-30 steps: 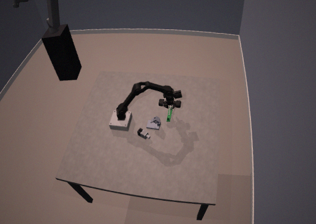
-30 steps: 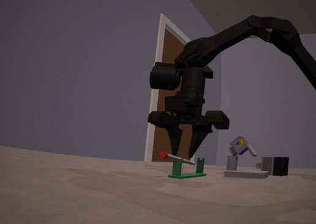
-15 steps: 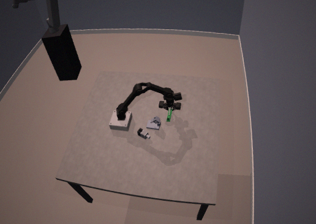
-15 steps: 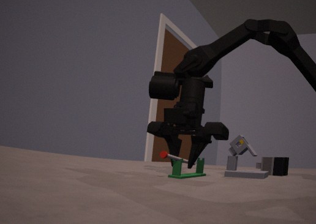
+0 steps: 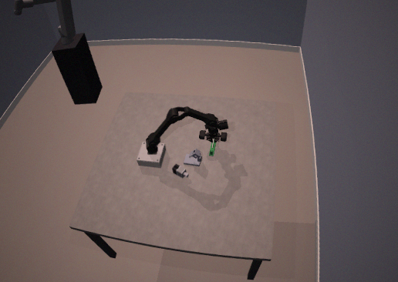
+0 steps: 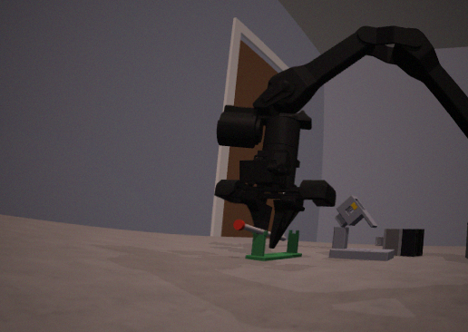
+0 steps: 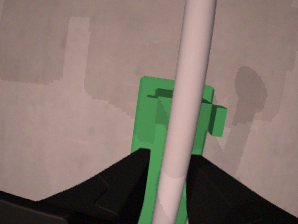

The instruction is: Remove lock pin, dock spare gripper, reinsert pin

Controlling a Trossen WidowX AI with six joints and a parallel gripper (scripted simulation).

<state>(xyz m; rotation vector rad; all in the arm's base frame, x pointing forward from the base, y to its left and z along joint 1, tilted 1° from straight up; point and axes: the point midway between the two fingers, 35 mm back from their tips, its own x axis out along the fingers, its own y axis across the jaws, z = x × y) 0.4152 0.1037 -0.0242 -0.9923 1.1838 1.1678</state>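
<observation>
My gripper tip is now 4 cm to the left of the green cradle, 1 cm below it and 1 cm past it. The rest, counted from my gripper tip: grey mount 15 cm to the right, 12 cm behind, 4 cm above; spare gripper 26 cm to the right, 21 cm behind, 1 cm above.
</observation>
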